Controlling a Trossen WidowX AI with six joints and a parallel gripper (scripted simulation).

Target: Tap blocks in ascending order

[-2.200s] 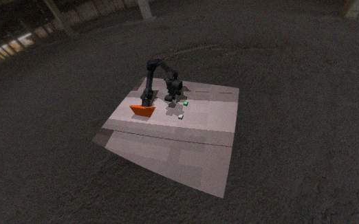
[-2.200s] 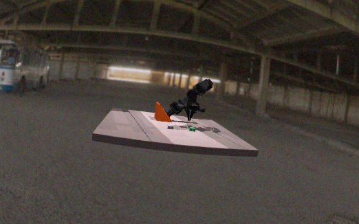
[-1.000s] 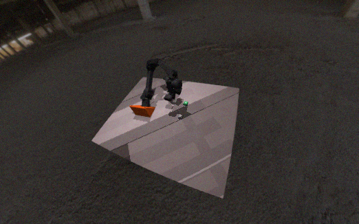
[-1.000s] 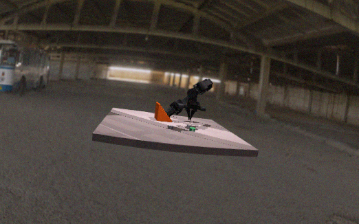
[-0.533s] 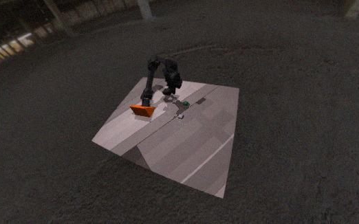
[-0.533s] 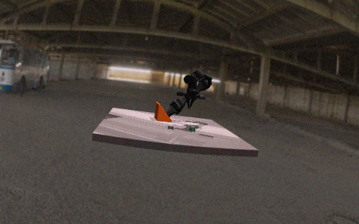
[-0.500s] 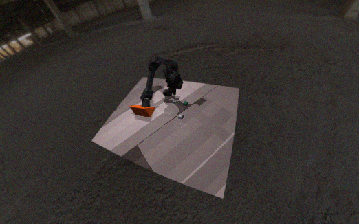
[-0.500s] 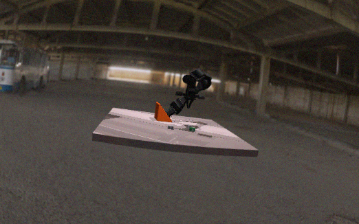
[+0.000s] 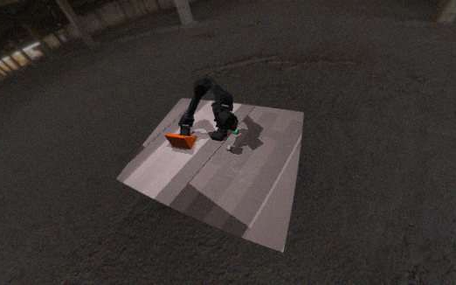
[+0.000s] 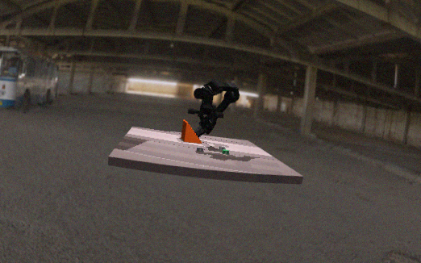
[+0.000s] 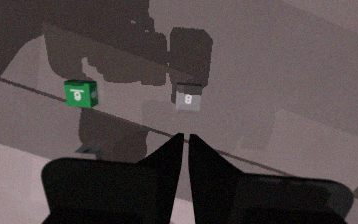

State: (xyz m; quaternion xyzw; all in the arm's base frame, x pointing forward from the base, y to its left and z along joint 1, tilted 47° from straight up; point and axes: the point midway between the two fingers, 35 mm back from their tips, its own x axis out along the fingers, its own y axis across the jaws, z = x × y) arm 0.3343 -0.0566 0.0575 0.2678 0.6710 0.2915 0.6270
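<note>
Now: gripper tip 1 cm short of the grey block and 11 cm above it. Also, from my gripper tip: white block 11 cm behind, 14 cm to the left, 11 cm below; then green block 14 cm to the left, 11 cm below.
</note>
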